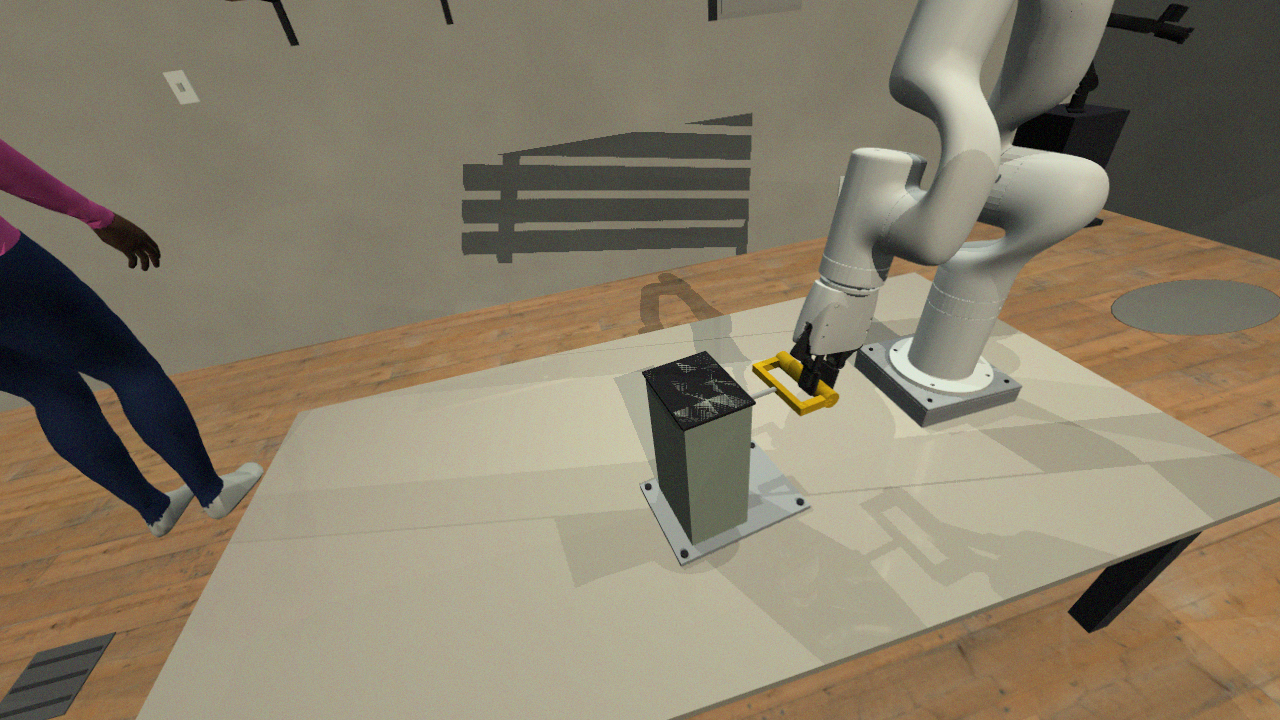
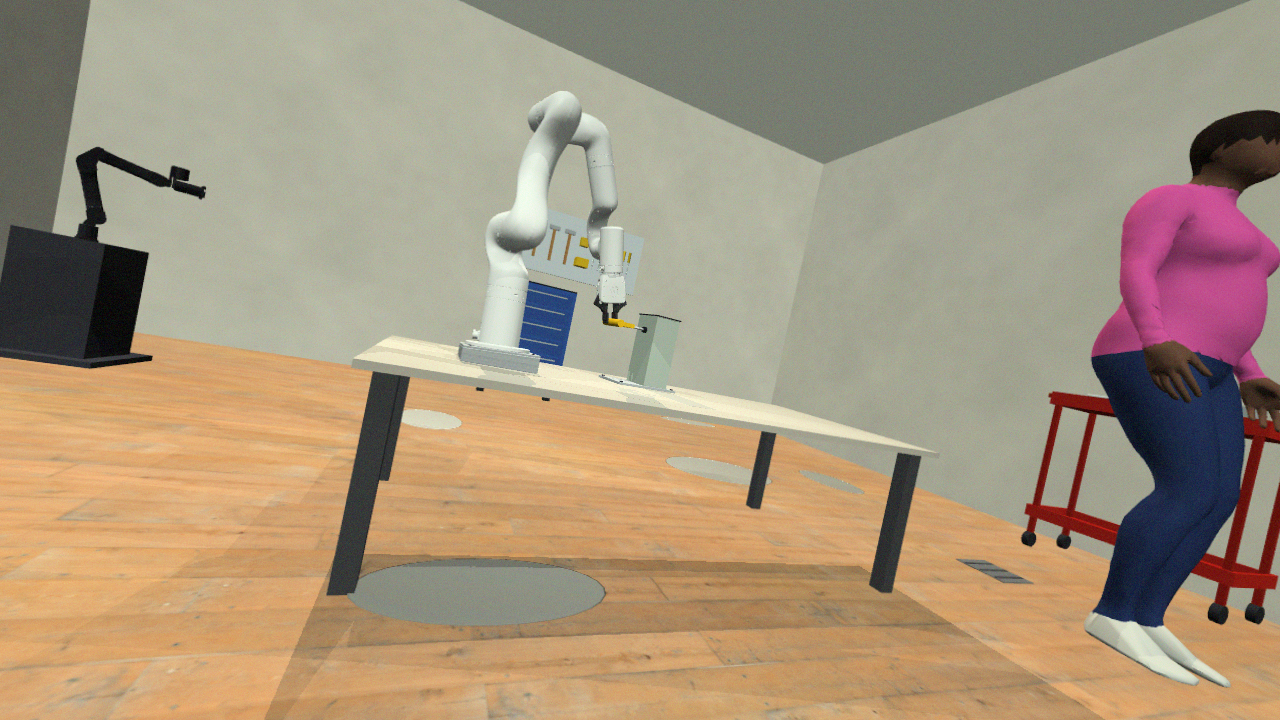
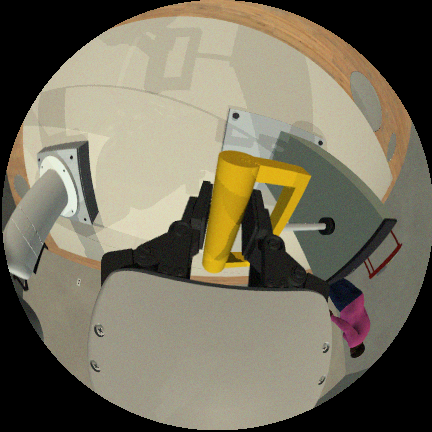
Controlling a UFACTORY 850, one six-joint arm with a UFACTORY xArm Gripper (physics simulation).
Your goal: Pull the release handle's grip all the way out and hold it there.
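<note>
The release handle's yellow round grip [image 1: 789, 363] [image 3: 231, 205] belongs to a rectangular yellow frame [image 1: 776, 381] [image 2: 623, 323] [image 3: 287, 175]. A thin pale rod [image 1: 762, 393] [image 3: 307, 227] runs from the frame into a black collar [image 3: 326, 226] on the grey-green box [image 1: 720, 474] [image 2: 656, 353] [image 3: 340, 200]. A length of rod shows between frame and box. My gripper [image 1: 815, 380] [image 2: 612, 315] [image 3: 228, 200] is shut on the round grip, with one black finger on each side of it and one passing through the frame's opening. The rod's far end is hidden inside the box.
The box stands on a bolted plate [image 1: 778, 488] [image 3: 255, 130] on the table [image 1: 402, 537] [image 2: 760, 414]. My arm's base [image 1: 939, 407] [image 2: 501, 358] is close behind the gripper. A person [image 1: 53, 304] [image 2: 1181, 268] [image 3: 356, 320] stands beyond the table's end, near a red cart [image 2: 1065, 518].
</note>
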